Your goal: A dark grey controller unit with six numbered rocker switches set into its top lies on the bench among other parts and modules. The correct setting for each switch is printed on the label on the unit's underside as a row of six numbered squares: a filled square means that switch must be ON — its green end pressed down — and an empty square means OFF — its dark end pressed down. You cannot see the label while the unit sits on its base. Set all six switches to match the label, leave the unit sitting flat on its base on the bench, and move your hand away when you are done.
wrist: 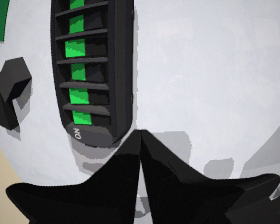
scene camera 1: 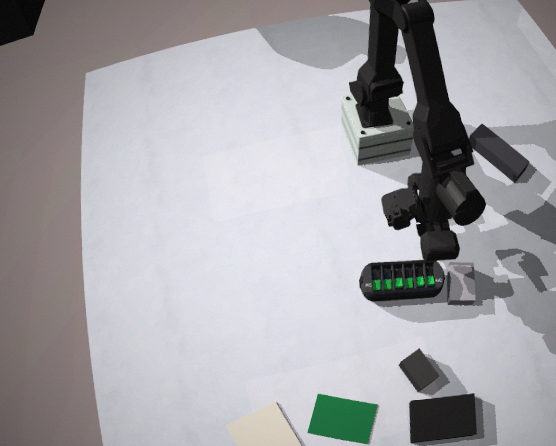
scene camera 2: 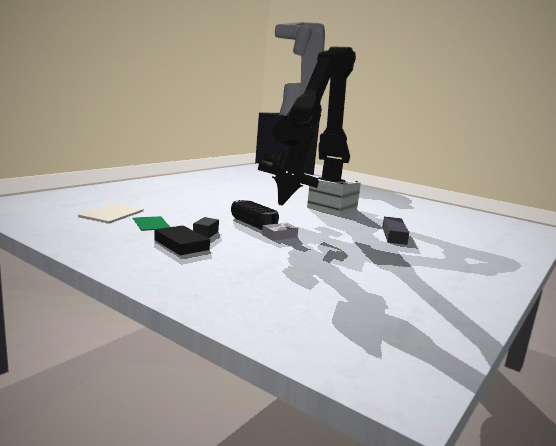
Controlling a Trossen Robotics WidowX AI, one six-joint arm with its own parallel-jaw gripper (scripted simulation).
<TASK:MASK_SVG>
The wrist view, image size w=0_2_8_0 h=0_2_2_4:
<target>my gripper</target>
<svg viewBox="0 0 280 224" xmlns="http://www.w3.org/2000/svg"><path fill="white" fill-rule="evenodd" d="M5 189L7 197L9 197L12 204L26 218L29 218L29 224L132 224L135 217L137 181L139 181L141 162L147 191L147 201L150 204L152 224L280 224L280 213L277 212L274 202L271 202L269 198L275 192L277 186L279 186L279 174L265 173L261 174L261 176L259 174L257 177L236 179L206 178L204 174L196 171L195 168L191 168L190 164L187 166L186 162L175 156L174 152L166 148L165 144L160 142L147 129L134 129L119 149L112 154L112 157L107 159L105 166L97 169L85 182L72 184L72 186L71 184L69 186L65 184L65 186L52 187L19 182L11 184L11 186Z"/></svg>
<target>grey block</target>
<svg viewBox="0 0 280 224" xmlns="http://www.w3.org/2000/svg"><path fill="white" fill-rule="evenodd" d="M76 166L95 173L97 169L105 166L107 159L112 157L112 154L119 149L126 138L121 138L120 141L107 147L94 148L87 147L85 143L80 143L70 137Z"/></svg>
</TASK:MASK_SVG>
